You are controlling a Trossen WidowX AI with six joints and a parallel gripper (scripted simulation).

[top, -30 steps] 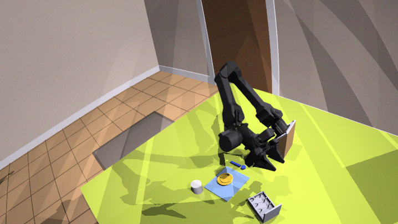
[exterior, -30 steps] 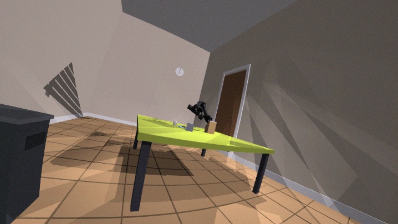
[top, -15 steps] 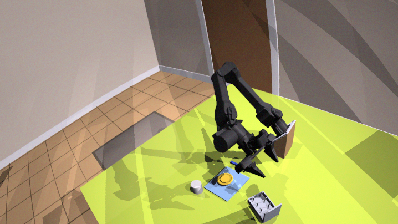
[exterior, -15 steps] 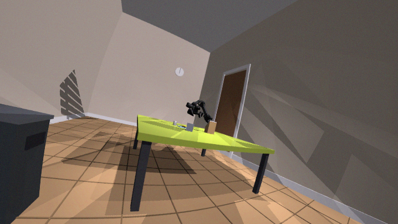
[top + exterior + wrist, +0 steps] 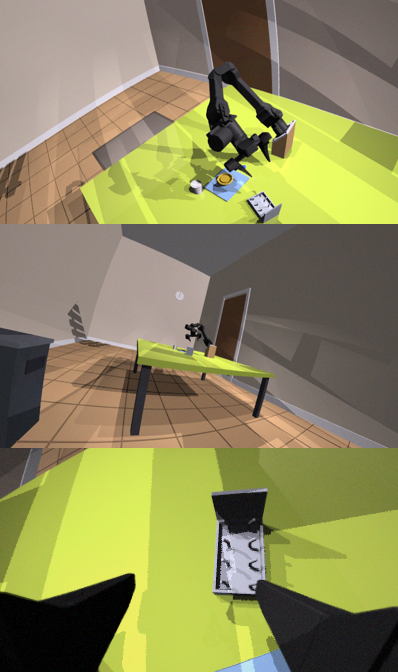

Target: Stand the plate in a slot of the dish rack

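My gripper tip is now 16 cm to the left of the yellow plate, 13 cm above it and 3 cm short of it. Round my gripper tip: light blue mat (15 cm below, 14 cm to the right, 3 cm ahead); white cup (22 cm to the right, 13 cm below, 13 cm ahead); grey dish rack (13 cm below, 6 cm to the left, 6 cm ahead).
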